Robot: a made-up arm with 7 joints.
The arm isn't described. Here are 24 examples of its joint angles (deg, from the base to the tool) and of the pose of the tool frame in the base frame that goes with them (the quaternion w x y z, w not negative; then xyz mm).
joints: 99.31 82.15 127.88 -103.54 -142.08 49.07 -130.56
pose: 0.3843 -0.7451 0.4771 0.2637 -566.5 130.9 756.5
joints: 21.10 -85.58 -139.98 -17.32 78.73 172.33 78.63
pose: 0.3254 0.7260 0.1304 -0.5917 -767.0 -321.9 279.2
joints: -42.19 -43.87 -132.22 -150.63 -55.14 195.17 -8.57
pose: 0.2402 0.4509 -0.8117 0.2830 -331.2 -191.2 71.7
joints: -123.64 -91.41 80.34 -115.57 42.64 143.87 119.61
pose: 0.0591 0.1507 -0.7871 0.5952 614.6 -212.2 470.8
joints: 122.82 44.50 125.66 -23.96 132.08 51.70 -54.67
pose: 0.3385 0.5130 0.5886 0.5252 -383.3 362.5 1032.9
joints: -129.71 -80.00 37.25 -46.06 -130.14 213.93 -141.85
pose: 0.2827 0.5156 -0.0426 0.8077 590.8 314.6 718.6
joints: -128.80 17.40 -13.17 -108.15 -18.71 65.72 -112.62
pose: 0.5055 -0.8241 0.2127 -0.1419 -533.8 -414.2 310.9
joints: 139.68 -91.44 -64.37 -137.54 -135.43 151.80 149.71
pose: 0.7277 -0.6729 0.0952 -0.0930 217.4 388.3 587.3
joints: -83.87 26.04 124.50 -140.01 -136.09 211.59 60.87
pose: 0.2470 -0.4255 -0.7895 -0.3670 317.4 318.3 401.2
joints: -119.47 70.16 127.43 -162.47 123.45 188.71 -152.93
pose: 0.3169 -0.7850 -0.1813 -0.5005 354.0 77.6 401.0
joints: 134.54 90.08 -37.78 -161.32 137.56 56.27 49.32
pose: 0.0824 0.6796 -0.6083 -0.4016 322.2 -16.6 17.0
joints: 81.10 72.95 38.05 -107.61 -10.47 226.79 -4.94
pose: 0.5232 -0.5884 -0.6102 -0.0882 -298.4 442.0 -18.5
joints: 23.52 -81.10 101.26 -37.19 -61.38 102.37 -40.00
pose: 0.3754 -0.1799 0.3307 0.8470 -876.1 -33.2 386.4
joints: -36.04 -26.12 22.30 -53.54 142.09 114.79 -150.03
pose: 0.0861 -0.1642 0.4089 0.8936 179.9 77.9 1158.4
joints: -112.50 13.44 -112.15 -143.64 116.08 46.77 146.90
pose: 0.8582 0.4472 -0.1277 -0.2172 -383.6 356.5 259.3
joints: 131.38 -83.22 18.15 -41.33 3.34 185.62 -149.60
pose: 0.0366 0.2115 -0.3620 0.9071 427.9 -614.5 695.7
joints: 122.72 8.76 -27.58 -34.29 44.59 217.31 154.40
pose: 0.5985 0.0608 0.2063 0.7717 -48.6 321.8 1062.5
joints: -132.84 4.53 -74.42 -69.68 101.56 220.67 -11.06
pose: 0.7400 -0.6363 -0.0929 0.1974 -446.9 234.2 866.7
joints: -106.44 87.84 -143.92 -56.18 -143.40 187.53 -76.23
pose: 0.8548 -0.0054 -0.3975 0.3337 -461.4 -494.3 712.9
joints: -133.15 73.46 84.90 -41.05 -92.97 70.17 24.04
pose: 0.0726 0.4909 -0.8534 -0.1595 -264.1 -812.3 509.1
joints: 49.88 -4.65 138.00 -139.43 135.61 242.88 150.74
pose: 0.2673 -0.5103 0.7719 0.2690 -446.7 -40.1 276.1
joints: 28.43 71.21 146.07 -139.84 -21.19 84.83 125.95
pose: 0.0595 0.8462 0.5157 -0.1202 -360.3 144.7 715.5
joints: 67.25 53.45 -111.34 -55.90 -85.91 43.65 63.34
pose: 0.6486 -0.1486 -0.6609 0.3470 560.7 222.9 914.8
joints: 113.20 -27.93 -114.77 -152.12 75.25 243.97 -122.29
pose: 0.3830 0.8947 0.2199 0.0666 370.3 25.7 160.2
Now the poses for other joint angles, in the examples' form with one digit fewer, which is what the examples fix.
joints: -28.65 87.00 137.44 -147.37 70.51 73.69 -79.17
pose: 0.742 0.387 -0.445 0.318 -15 362 687
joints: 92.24 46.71 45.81 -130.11 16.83 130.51 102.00
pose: 0.436 0.871 0.159 -0.161 -439 288 30
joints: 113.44 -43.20 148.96 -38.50 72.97 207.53 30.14
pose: 0.145 -0.091 -0.511 0.842 93 -686 733
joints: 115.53 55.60 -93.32 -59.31 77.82 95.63 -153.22
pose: 0.075 -0.213 0.942 0.248 235 705 744
